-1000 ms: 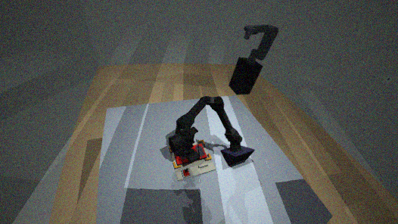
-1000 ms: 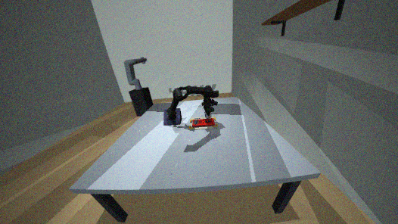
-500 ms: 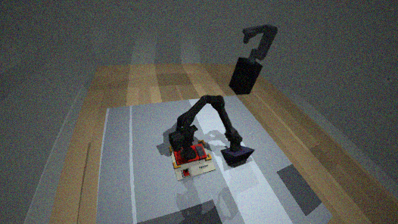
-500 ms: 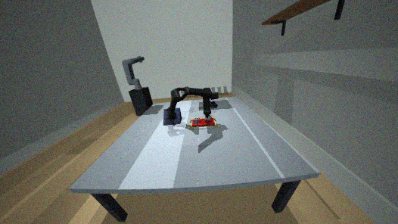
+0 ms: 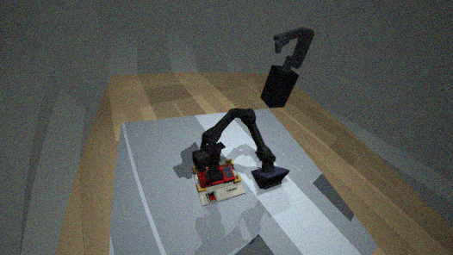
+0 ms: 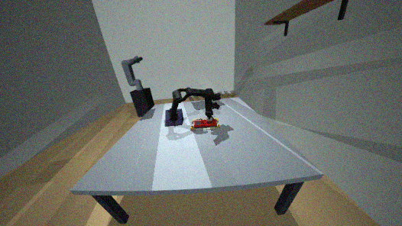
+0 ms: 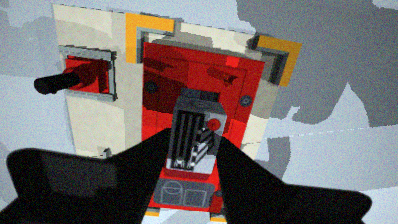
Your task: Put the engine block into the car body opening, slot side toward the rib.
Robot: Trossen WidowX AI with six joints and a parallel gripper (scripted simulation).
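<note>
Now: the engine block 10 mm below my gripper tip.
</note>
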